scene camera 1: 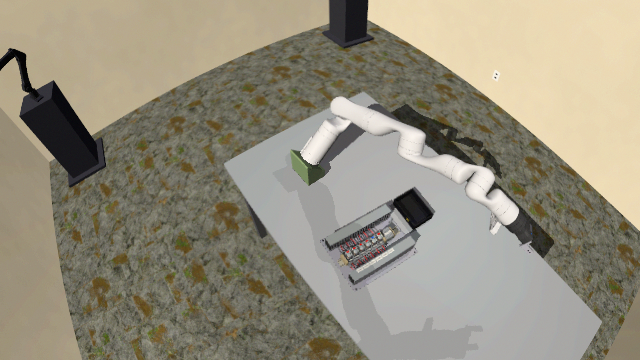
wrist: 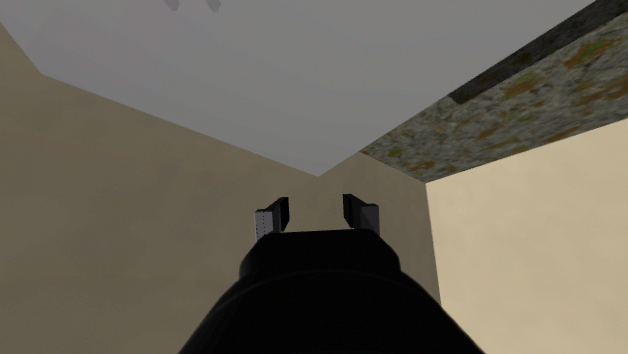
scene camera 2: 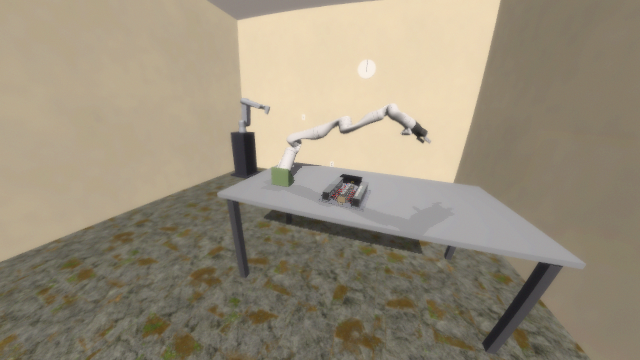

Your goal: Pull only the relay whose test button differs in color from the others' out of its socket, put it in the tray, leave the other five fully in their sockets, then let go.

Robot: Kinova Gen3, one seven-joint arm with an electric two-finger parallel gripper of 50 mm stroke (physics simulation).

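Observation:
A relay with a blue test button stands in the row of relays on the panel, second from the end nearest the tray. The other relays show red buttons. All appear to stand in the socket row, but seating depth is too small to tell. The black tray lies beside the panel's end and looks empty of relays. My gripper is open and empty, high above the table, far to the right of the panel and tray. The relays and tray do not show in the wrist view.
Grey wire ducts flank the relay row on both sides. Tan end pieces stand at the row's ends. The arm rises from a green base block on the grey table. Dark pedestals stand off the table.

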